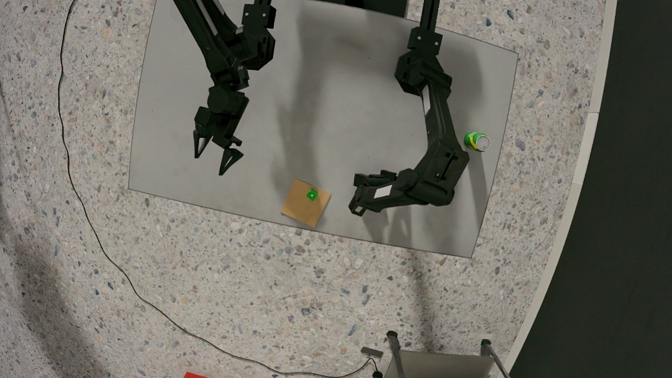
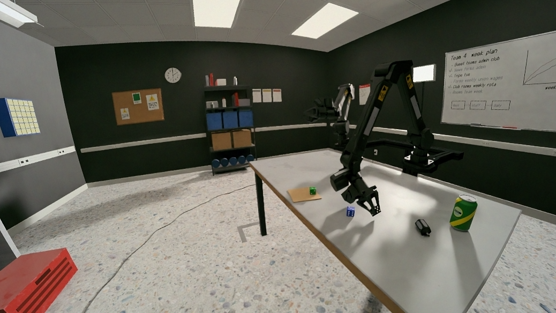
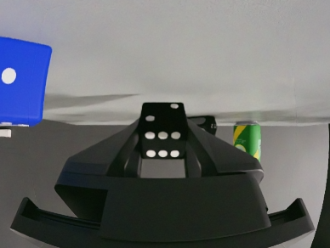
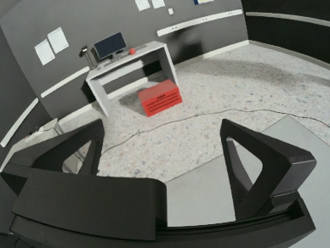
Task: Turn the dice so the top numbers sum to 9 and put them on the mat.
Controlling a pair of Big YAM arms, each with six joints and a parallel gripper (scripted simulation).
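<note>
Now: the blue die 70 mm ahead of my left hand, 70 mm to the right of it and 10 mm below it. The rest, counted from my left hand: black die right at my left hand; then brown square mat 130 mm ahead, 330 mm to the right, 30 mm below; then green die 90 mm ahead, 310 mm to the right, 10 mm below.
</note>
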